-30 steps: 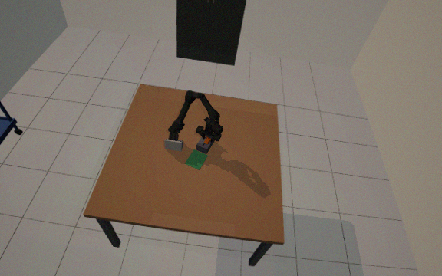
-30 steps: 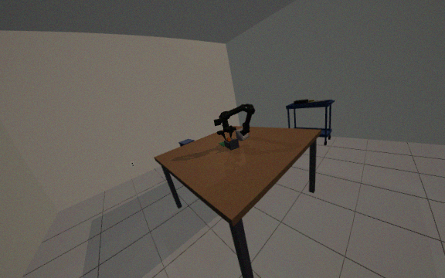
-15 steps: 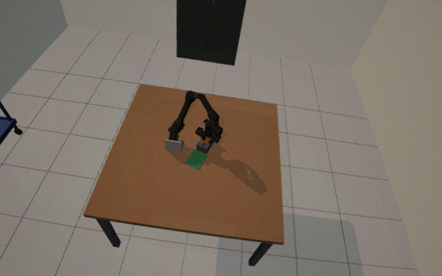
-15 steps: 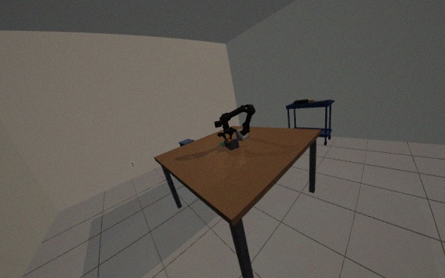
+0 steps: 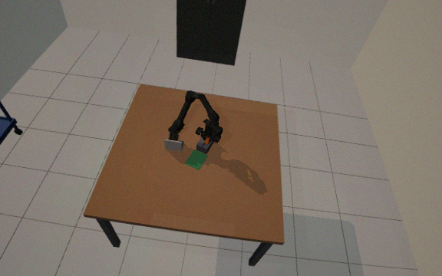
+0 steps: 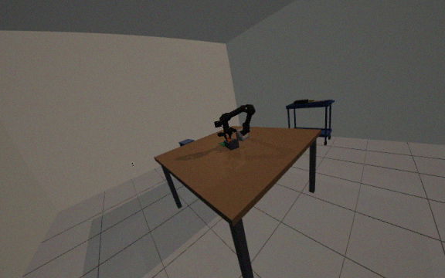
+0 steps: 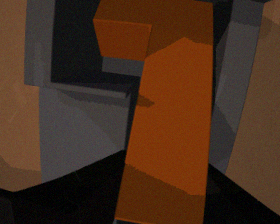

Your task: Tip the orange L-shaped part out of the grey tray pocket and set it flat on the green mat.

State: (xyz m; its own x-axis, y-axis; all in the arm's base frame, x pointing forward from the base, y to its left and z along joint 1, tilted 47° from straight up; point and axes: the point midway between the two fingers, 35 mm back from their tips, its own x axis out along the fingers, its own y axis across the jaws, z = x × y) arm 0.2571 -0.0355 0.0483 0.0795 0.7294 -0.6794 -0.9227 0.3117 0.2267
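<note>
My gripper tip is 13 cm to the left of the green mat, 8 cm above it and 7 cm past it. The rest, counted from my gripper tip: orange L-shaped part: 4 cm to the left, 3 cm below.
</note>
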